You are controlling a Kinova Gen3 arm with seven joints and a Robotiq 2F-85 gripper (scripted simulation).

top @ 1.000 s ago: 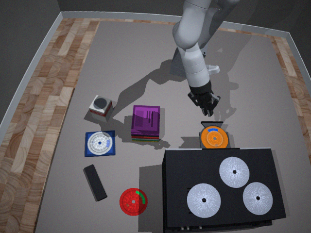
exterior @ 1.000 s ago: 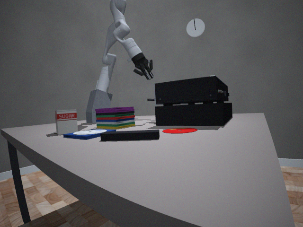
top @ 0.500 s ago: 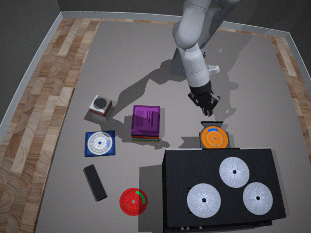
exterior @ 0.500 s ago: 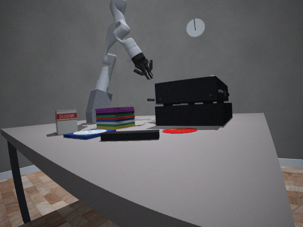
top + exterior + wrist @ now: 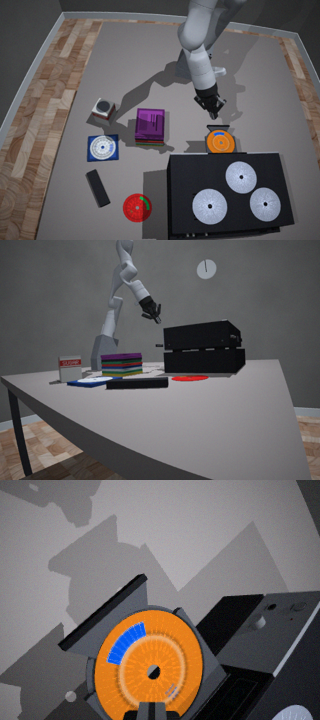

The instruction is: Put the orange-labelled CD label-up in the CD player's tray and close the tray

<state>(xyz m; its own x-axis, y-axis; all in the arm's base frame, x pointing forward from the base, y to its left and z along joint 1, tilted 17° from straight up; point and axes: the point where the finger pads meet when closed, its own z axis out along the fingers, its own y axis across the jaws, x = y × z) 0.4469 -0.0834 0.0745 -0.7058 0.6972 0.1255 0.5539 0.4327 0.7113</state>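
Now: the orange-labelled CD 14 cm below my hand, 6 cm to the left of it and 6 cm ahead of it. The rest, counted from my hand: black box (27 cm ahead, 22 cm below, 4 cm to the left); then sugar box (44 cm to the right, 22 cm below, 18 cm behind); then purple case (23 cm to the right, 18 cm below, 8 cm behind).
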